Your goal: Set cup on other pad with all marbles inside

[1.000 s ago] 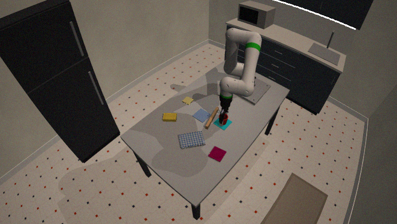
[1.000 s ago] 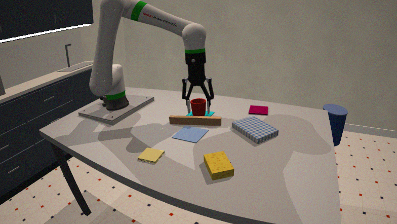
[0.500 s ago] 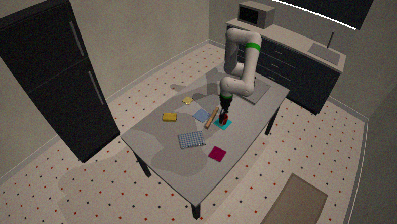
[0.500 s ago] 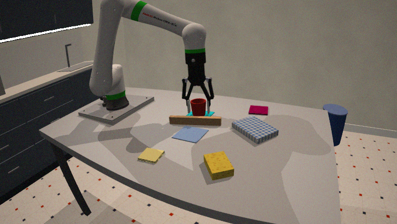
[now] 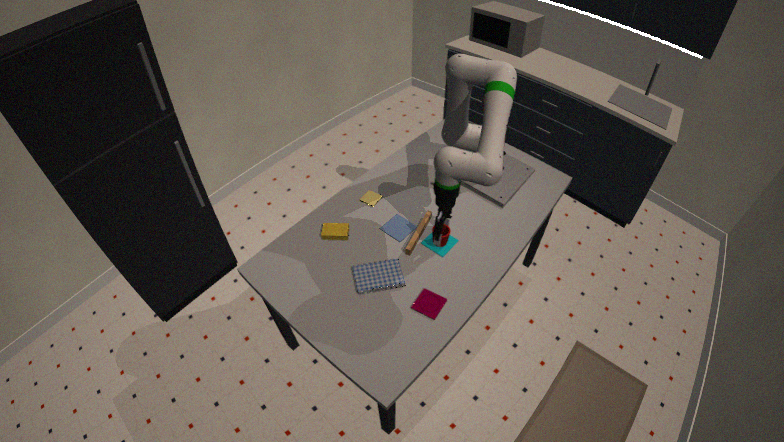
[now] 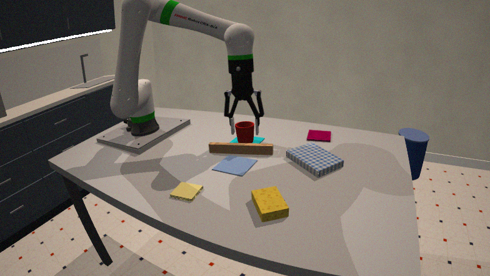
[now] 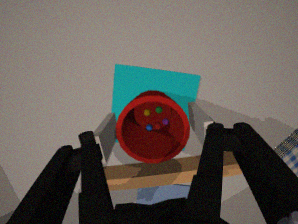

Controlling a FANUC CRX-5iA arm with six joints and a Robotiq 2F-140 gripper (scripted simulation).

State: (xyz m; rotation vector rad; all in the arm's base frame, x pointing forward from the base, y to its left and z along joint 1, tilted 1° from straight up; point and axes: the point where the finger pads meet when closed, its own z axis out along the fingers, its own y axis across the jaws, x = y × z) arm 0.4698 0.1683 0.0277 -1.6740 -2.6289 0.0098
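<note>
Now: hand 40 mm above the red cup. The rest, counted from my hand: blue-checked block: 310 mm ahead, 20 mm to the right, 50 mm below; then wooden rail: 40 mm ahead, 90 mm to the right, 50 mm below; then blue marble: 20 mm to the right, 50 mm below.
</note>
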